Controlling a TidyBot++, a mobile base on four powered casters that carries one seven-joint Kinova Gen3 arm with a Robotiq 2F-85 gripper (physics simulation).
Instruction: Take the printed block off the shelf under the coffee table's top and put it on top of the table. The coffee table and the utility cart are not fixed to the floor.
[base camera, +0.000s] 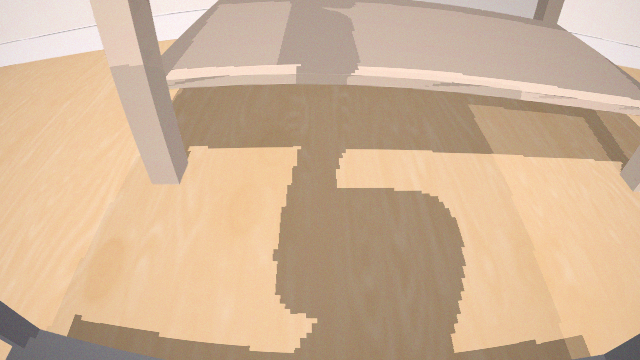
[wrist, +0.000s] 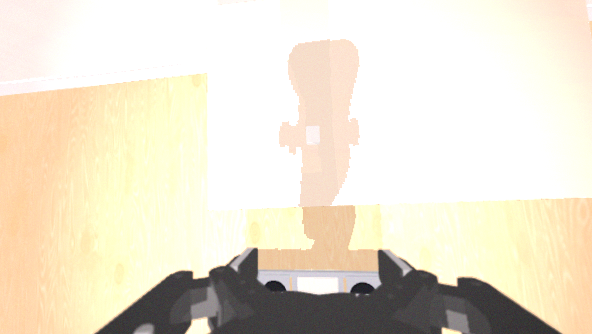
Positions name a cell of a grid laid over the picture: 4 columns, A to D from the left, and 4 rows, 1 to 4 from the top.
Scene:
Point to a coffee table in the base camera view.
D1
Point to the gripper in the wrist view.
C4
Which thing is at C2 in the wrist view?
A coffee table.

